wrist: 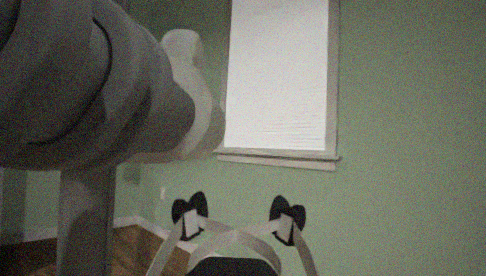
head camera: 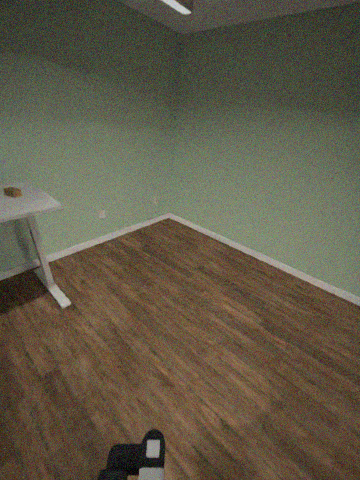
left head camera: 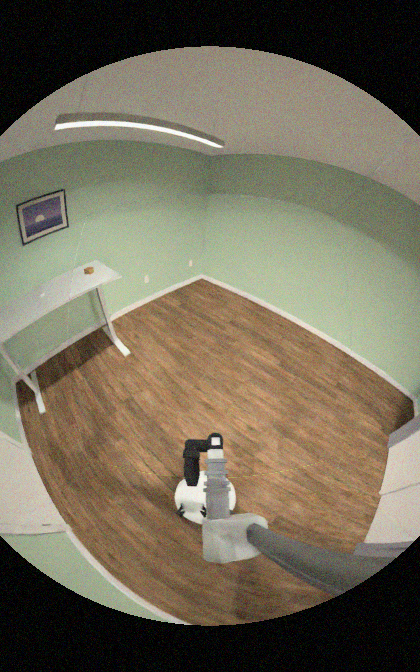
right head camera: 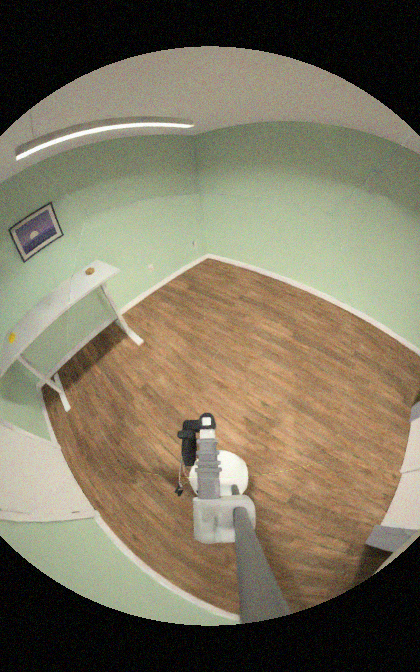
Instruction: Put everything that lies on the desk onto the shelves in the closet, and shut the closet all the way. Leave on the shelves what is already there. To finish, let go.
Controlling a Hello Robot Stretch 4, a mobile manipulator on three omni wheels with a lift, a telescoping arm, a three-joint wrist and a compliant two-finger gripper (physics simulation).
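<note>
The white desk (head camera: 40, 201) (left head camera: 60, 296) (right head camera: 50, 311) stands at the left. A small orange-brown block (head camera: 12, 192) (left head camera: 89, 270) (right head camera: 90, 271) lies near its right end. A yellow object (right head camera: 12, 337) lies near its other end in the right head view. A tiny pale spot on the desk in the left head view is too small to identify. Parts of the closet's white sliding doors (left head camera: 407, 480) (right head camera: 407, 492) show at the right edge; its shelves do not show. My gripper (wrist: 239, 209) (left head camera: 192, 510) is open and empty, held close to my base, well away from the desk.
A white room door (left head camera: 30, 492) (right head camera: 45, 480) shows at the lower left. The closet's grey frame (right head camera: 382, 539) stands out at the lower right. Wooden floor (head camera: 200, 325) stretches between my base and the desk. A window (wrist: 277, 75) shows in the wrist view.
</note>
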